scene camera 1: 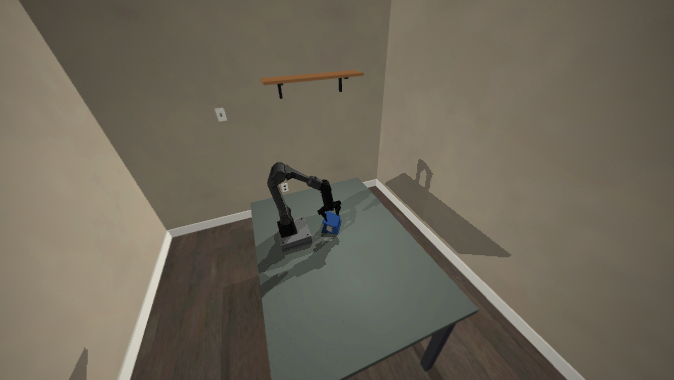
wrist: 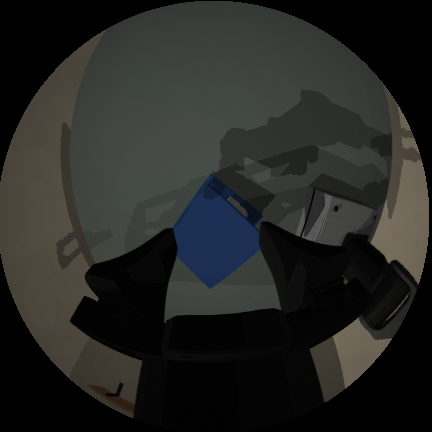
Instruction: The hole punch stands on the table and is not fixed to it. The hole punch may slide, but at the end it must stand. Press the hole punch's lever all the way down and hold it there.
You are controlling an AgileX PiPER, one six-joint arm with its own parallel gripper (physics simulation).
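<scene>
The blue hole punch point(scene camera 1: 331, 224) point(wrist: 254, 218) stands on the table point(scene camera 1: 360, 280) point(wrist: 165, 100) beside the arm's grey base. Its broad flat blue lever point(scene camera 1: 332, 218) point(wrist: 215, 237) is on top. In the scene view a gap with a pale part shows under the lever, which looks raised. My gripper point(scene camera 1: 331, 212) point(wrist: 217, 235) is open, pointing down at the lever. In the wrist view the fingertips are at the lever's left and right edges and overlap them slightly. Whether they touch it I cannot tell. The lever hides much of the punch's body in the wrist view.
The arm's grey base plate point(scene camera 1: 297, 239) point(wrist: 332, 220) stands close to the punch, left of it in the scene view and right of it in the wrist view. A wooden shelf point(scene camera 1: 312, 78) is on the back wall, above the table.
</scene>
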